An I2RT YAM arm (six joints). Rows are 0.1 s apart.
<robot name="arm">
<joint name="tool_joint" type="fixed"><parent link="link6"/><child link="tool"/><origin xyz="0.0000 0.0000 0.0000" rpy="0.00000 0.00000 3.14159"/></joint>
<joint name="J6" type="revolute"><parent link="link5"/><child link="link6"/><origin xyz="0.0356 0.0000 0.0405" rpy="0.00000 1.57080 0.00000"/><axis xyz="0 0 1"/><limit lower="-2.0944" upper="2.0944"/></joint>
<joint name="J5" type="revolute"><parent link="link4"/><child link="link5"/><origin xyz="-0.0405 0.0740 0.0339" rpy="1.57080 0.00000 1.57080"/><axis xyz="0 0 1"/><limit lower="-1.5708" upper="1.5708"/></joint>
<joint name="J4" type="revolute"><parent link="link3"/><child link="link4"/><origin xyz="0.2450 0.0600 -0.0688" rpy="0.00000 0.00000 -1.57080"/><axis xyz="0 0 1"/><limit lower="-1.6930" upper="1.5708"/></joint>
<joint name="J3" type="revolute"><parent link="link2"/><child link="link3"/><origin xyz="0.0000 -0.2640 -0.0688" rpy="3.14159 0.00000 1.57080"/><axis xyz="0 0 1"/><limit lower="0.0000" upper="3.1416"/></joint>
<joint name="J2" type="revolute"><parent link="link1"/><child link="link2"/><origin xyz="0.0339 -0.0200 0.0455" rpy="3.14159 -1.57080 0.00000"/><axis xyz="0 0 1"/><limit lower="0.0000" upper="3.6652"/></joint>
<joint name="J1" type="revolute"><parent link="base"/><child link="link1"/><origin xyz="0.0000 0.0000 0.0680" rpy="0.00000 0.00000 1.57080"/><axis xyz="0 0 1"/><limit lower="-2.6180" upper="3.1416"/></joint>
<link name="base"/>
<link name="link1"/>
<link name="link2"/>
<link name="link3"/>
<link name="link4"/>
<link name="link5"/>
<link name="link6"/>
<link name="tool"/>
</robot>
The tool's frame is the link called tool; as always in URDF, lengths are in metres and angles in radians.
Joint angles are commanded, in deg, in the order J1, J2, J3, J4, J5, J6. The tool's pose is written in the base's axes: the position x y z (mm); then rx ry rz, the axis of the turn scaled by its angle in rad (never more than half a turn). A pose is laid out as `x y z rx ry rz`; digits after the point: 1 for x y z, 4 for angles.
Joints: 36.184, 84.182, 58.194, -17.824, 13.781, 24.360
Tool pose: 261.8 181.0 247.6 -0.1200 2.3189 0.2565
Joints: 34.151, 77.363, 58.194, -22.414, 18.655, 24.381
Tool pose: 249.6 155.6 275.8 -0.0261 2.2564 0.1722
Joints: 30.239, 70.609, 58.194, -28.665, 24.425, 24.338
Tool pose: 236.1 120.6 298.5 0.1031 2.2100 0.0357
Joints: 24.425, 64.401, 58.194, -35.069, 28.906, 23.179
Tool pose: 221.1 81.5 315.4 0.2301 2.1767 -0.1154
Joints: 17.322, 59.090, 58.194, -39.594, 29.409, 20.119
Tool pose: 205.8 45.9 328.0 0.3147 2.1574 -0.2176
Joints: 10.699, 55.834, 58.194, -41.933, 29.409, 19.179
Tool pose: 194.9 19.0 335.1 0.4252 2.1310 -0.2851
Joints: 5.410, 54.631, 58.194, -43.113, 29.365, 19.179
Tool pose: 189.8 0.4 337.0 0.5241 2.1146 -0.3366
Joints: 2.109, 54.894, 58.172, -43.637, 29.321, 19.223
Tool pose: 189.9 -10.5 335.4 0.5850 2.1158 -0.3737
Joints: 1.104, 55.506, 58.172, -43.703, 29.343, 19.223
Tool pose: 192.0 -13.7 333.5 0.6030 2.1230 -0.3887
